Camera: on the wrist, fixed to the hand. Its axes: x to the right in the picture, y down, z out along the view.
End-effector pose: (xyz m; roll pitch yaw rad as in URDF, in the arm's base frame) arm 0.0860 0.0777 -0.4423 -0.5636 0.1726 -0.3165
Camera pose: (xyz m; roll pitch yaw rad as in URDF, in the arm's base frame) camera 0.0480 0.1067 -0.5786 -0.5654 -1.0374 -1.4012
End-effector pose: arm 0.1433 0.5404 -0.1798 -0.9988 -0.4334 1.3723
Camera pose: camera 0.1955 0.5684 -0.3116 1.4246 -1.2222 -1.6730
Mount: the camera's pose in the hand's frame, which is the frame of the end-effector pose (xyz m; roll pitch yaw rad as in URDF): -0.0211 0.0892 -0.1117 -0.1100 -0.5368 -1.4704
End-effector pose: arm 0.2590 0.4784 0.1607 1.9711 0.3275 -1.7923
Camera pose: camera 0.3210 0.4435 0.2865 -1.1294 1.2941 1.8779
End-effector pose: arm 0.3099 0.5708 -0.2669 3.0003 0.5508 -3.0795
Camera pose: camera 0.2590 0.6404 -0.1509 -2.5778 0.6176 -1.1911
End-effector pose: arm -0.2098 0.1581 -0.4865 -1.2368 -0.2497 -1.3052
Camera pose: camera -0.2809 0.1290 -0.6089 2.3881 -1.3110 0.9261
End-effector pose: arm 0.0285 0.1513 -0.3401 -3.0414 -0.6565 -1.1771
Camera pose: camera -0.0941 0.1860 -0.2720 2.3567 0.2867 0.0463
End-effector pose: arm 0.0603 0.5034 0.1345 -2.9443 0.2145 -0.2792
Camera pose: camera 0.0292 0.3986 0.2289 -3.0030 0.3518 1.2777
